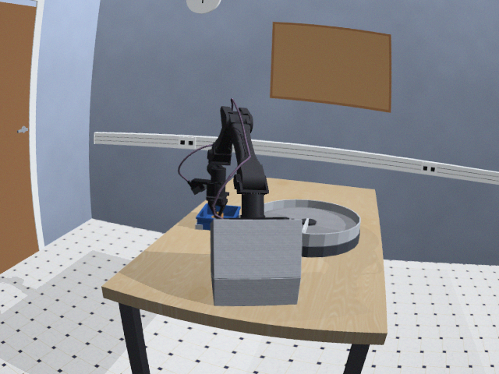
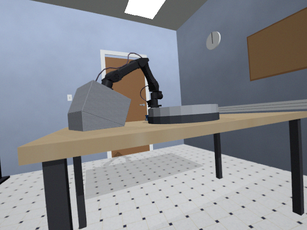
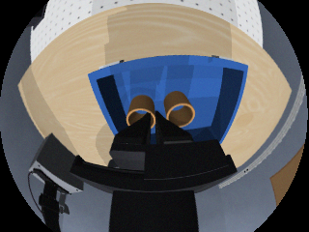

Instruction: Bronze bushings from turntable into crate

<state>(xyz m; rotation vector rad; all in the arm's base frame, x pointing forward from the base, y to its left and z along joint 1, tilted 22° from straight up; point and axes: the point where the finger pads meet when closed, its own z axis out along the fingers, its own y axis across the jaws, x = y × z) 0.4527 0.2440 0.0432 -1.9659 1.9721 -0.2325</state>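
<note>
Now: hand 3 cm short of the blue crate, 1 cm to the right of it and 1 cm above it. Also, from my hand: grey turntable (35 cm to the right, 2 cm ahead, 1 cm above).
</note>
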